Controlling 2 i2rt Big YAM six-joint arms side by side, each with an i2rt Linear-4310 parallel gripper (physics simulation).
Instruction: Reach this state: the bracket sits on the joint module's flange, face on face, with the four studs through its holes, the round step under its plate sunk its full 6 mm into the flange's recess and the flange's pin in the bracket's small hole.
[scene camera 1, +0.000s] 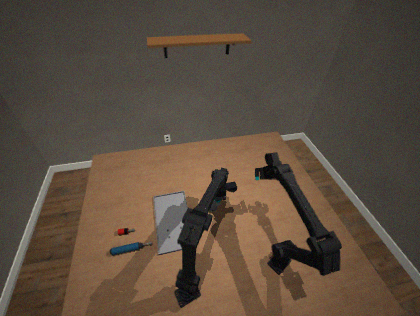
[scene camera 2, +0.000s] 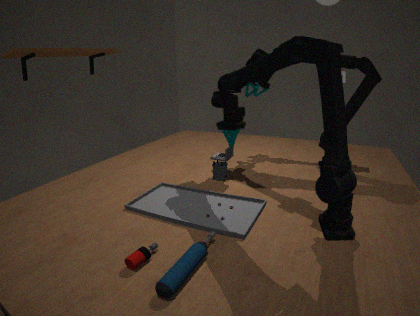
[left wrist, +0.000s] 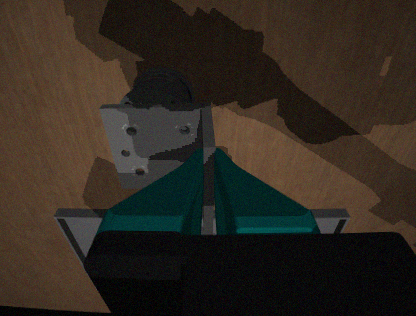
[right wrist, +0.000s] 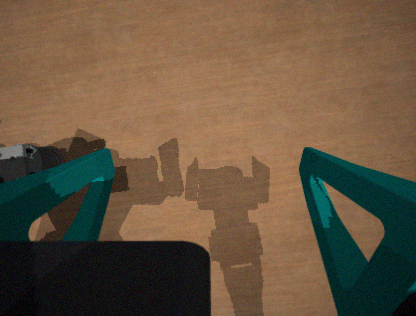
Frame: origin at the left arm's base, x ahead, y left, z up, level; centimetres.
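Seen in the pictures: left gripper, fingertip midpoint: (scene camera 1: 217, 201) (scene camera 2: 231, 146) (left wrist: 208, 158); right gripper, fingertip midpoint: (scene camera 1: 262, 174) (scene camera 2: 250, 96) (right wrist: 206, 158); left arm's base, link origin: (scene camera 1: 187, 293) (scene camera 2: 335, 228); right arm's base, link origin: (scene camera 1: 279, 262).
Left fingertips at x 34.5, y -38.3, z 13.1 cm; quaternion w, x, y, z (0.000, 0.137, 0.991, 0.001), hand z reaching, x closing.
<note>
Pixels of each thing's top centre, then the offset from my left fingertips to it. "spot": a spot on its surface instead.
- dark joint module, top centre: (left wrist: 149, 134) (right wrist: 14, 164) (scene camera 2: 219, 160) dy +0.5, dx +4.9, dz -5.7 cm
- grey tray, top centre: (left wrist: 202, 262) (scene camera 2: 194, 203) (scene camera 1: 172, 218) dy +28.1, dx +9.0, dz -11.5 cm
- red-handled driver, top centre: (scene camera 2: 142, 248) (scene camera 1: 125, 229) dy +56.8, dx +14.7, dz -9.7 cm
- blue driver, surface spot: (scene camera 2: 182, 270) spot: dy +62.5, dx +3.1, dz -9.4 cm
The grey bracket (scene camera 2: 218, 157) (left wrist: 160, 142) is over the dark joint module (scene camera 2: 220, 172) (left wrist: 165, 90), which stands on the table. In scene camera 2 the bracket's plate is a little above the flange, with dark studs visible in the gap. In the left wrist view the plate's holes show, and it hides part of the module; I cannot tell whether any stud is in a hole. The recess and pin are hidden. My left gripper (scene camera 2: 230, 147) (left wrist: 208, 158) is shut on the bracket's thin upright wall. My right gripper (right wrist: 206, 158) (scene camera 1: 257, 176) is open and empty, off to the right.
A grey tray (scene camera 1: 169, 205) (scene camera 2: 145, 214) with several small dark nuts lies in front of the module in scene camera 2. A red-handled driver (scene camera 1: 122, 231) (scene camera 2: 137, 258) and a blue driver (scene camera 1: 126, 248) (scene camera 2: 182, 270) lie beyond it. A wall shelf (scene camera 1: 199, 40) hangs behind.
</note>
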